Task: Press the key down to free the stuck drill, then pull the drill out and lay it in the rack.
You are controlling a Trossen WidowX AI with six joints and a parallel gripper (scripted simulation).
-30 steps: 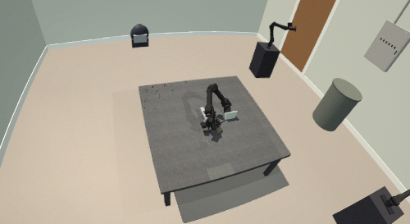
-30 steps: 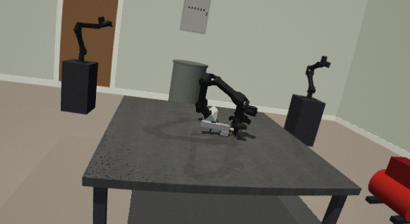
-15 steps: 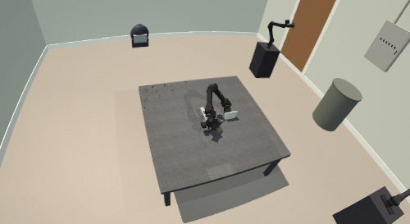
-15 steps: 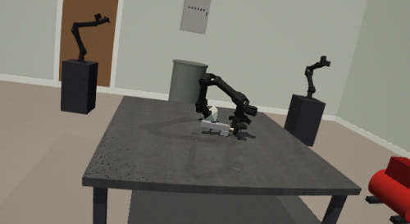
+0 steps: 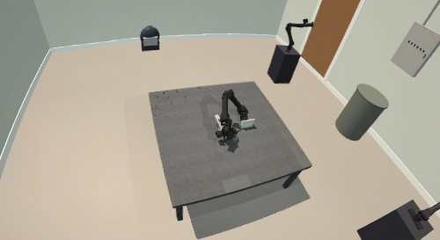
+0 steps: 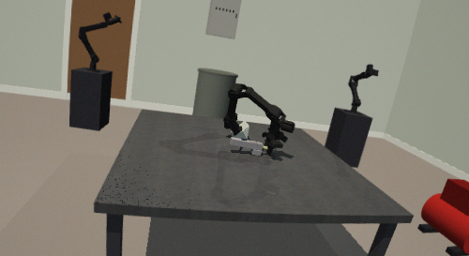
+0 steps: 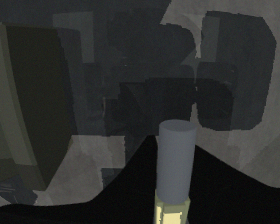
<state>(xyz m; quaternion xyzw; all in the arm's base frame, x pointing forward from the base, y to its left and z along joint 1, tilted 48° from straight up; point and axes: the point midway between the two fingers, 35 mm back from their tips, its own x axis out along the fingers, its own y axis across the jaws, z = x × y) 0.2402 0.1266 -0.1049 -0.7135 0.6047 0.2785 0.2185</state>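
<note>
Right now my gripper tip is 4 cm to the left of the drill and 4 cm below it. From my gripper tip the other things lie so: dark blue key (2 cm ahead, 16 cm to the right, 5 cm above).
</note>
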